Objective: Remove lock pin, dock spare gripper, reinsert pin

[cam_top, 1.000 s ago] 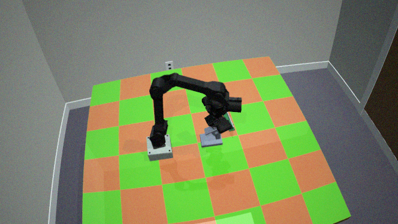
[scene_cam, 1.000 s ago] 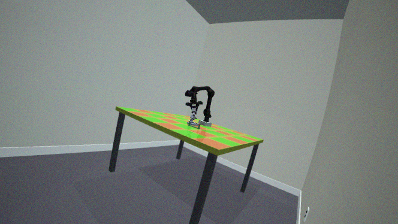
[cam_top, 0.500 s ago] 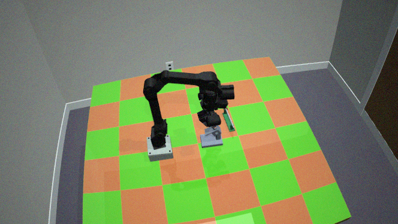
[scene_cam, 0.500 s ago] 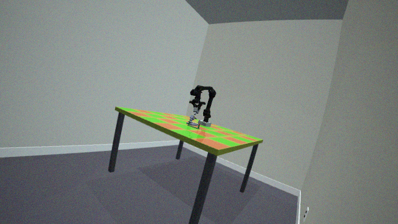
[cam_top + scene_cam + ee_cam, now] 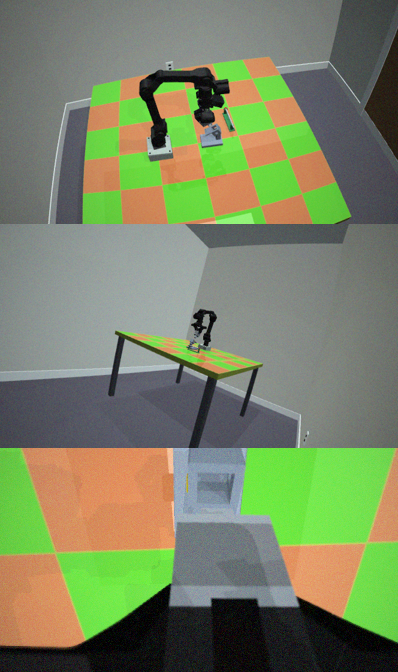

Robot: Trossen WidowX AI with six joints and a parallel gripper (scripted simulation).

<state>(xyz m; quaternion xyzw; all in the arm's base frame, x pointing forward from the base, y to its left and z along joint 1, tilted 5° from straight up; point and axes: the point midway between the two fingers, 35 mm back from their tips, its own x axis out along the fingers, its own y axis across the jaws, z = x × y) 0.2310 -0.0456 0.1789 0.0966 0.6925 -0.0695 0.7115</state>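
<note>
My gripper tip is 160 mm short of the dark green strip, 150 mm above it and 80 mm to the right of it. The rest, counted from my gripper tip: grey mount (130 mm below, 40 mm ahead, 10 mm to the right); then spare gripper (right at my gripper tip).
</note>
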